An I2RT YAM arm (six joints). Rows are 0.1 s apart.
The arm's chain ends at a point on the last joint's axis. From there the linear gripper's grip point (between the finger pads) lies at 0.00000 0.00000 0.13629 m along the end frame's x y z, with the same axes.
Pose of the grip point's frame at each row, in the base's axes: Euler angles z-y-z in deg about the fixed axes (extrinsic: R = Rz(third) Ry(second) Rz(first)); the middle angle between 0 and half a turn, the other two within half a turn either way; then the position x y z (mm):
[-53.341, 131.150, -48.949, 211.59, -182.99, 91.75]
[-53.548, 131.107, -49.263, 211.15, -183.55, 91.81]
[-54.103, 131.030, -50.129, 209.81, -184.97, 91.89]
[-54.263, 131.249, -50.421, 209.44, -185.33, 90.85]
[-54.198, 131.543, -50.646, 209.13, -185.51, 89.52]
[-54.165, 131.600, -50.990, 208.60, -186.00, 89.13]
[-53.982, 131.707, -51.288, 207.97, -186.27, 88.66]
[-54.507, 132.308, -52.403, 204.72, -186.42, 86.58]
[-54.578, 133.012, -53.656, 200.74, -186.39, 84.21]
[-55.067, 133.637, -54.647, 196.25, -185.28, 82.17]
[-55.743, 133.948, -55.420, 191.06, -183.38, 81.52]
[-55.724, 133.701, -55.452, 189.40, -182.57, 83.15]
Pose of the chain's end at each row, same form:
[-53.341, 131.150, -48.949, 144.19, -105.60, 181.43]
[-53.548, 131.107, -49.263, 144.13, -105.74, 181.42]
[-54.103, 131.030, -50.129, 143.90, -106.06, 181.36]
[-54.263, 131.249, -50.421, 144.15, -106.35, 180.71]
[-54.198, 131.543, -50.646, 144.45, -106.63, 179.91]
[-54.165, 131.600, -50.990, 144.45, -106.81, 179.62]
[-53.982, 131.707, -51.288, 144.34, -106.88, 179.34]
[-54.507, 132.308, -52.403, 143.23, -106.56, 178.32]
[-54.578, 133.012, -53.656, 141.68, -106.12, 177.18]
[-55.067, 133.637, -54.647, 139.18, -104.83, 176.22]
[-55.743, 133.948, -55.420, 135.37, -102.59, 176.11]
[-55.724, 133.701, -55.452, 133.52, -101.41, 177.31]

